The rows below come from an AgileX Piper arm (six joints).
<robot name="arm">
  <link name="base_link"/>
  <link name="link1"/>
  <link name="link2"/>
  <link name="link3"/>
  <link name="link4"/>
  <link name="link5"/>
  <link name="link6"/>
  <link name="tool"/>
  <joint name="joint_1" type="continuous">
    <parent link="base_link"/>
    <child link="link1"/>
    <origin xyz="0 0 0.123" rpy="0 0 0"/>
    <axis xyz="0 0 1"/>
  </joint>
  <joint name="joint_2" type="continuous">
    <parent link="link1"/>
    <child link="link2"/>
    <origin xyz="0 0 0" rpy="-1.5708 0 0"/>
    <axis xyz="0 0 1"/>
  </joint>
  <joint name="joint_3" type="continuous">
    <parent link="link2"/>
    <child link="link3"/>
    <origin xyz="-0.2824 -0.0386 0" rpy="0 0 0"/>
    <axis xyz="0 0 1"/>
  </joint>
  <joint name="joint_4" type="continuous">
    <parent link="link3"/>
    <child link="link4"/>
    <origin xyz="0.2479 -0.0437 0" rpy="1.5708 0 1.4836"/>
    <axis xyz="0 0 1"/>
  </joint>
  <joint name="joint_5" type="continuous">
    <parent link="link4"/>
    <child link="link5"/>
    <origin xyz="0 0 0" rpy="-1.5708 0 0"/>
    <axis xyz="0 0 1"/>
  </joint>
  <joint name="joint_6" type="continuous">
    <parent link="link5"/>
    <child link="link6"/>
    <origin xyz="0 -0.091 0" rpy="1.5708 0 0"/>
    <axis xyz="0 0 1"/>
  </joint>
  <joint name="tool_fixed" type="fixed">
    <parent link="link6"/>
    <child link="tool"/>
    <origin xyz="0 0 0" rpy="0 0 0"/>
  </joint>
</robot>
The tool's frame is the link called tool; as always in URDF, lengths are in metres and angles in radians. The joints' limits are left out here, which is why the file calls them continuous.
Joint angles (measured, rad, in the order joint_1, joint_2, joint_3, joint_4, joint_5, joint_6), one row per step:
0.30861 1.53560 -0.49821 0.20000 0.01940 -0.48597
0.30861 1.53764 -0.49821 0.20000 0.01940 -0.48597
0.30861 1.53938 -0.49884 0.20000 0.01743 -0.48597
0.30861 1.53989 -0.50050 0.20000 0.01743 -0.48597
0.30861 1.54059 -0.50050 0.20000 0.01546 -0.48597
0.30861 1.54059 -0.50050 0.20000 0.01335 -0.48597
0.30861 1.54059 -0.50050 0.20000 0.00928 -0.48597
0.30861 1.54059 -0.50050 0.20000 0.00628 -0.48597
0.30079 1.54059 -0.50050 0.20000 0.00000 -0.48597
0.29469 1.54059 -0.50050 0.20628 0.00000 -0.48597
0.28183 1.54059 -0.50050 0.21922 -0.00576 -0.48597
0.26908 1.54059 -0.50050 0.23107 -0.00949 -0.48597
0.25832 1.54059 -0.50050 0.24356 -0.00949 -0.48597
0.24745 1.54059 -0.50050 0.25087 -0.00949 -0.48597
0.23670 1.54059 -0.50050 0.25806 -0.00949 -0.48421
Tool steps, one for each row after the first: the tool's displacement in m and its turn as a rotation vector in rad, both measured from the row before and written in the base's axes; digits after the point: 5 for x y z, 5 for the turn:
0.00003 0.00001 -0.00050 -0.00062 0.00194 0.00000
0.00034 0.00007 -0.00019 -0.00005 -0.00088 -0.00023
0.00043 0.00014 0.00023 0.00035 -0.00110 0.00000
0.00016 0.00001 -0.00007 0.00007 -0.00127 -0.00023
0.00016 0.00001 0.00011 0.00030 -0.00207 -0.00024
0.00031 0.00002 0.00021 0.00058 -0.00400 -0.00047
0.00023 0.00001 0.00015 0.00043 -0.00295 -0.00035
0.00105 -0.00180 0.00032 0.00088 -0.00618 -0.00854
0.00044 -0.00143 0.00000 0.00348 0.00107 -0.01122
0.00133 -0.00303 0.00030 0.00784 -0.00355 -0.02411
0.00113 -0.00303 0.00019 0.00694 -0.00182 -0.02289
0.00069 -0.00257 0.00000 0.00699 0.00189 -0.02094
0.00067 -0.00260 0.00000 0.00410 0.00106 -0.01683
0.00063 -0.00258 0.00000 0.00505 0.00124 -0.01804

